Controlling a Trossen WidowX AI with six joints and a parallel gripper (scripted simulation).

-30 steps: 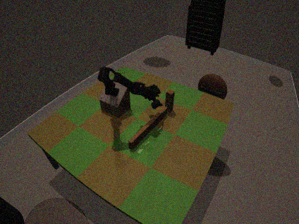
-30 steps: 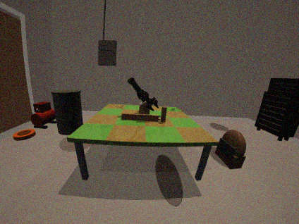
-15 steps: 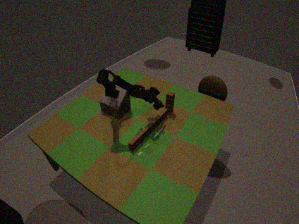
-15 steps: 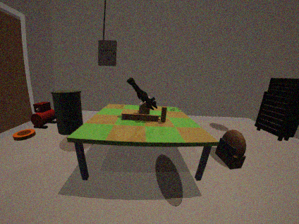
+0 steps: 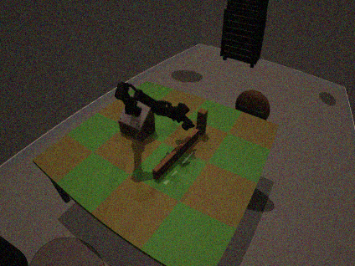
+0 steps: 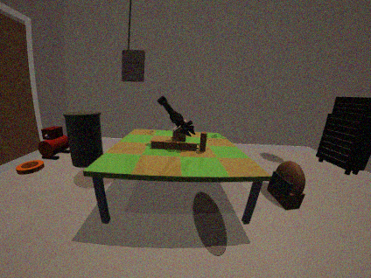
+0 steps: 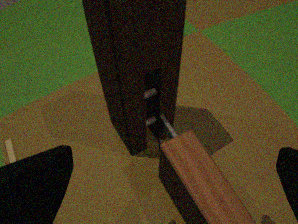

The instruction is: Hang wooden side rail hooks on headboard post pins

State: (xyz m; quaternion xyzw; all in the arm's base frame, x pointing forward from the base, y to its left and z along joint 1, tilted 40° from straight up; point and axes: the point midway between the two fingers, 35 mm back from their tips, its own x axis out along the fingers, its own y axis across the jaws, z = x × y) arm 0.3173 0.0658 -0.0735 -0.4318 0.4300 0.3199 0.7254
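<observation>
My gripper tip is now 9 cm to the right of the headboard post, 5 cm above it and 3 cm short of it.
</observation>
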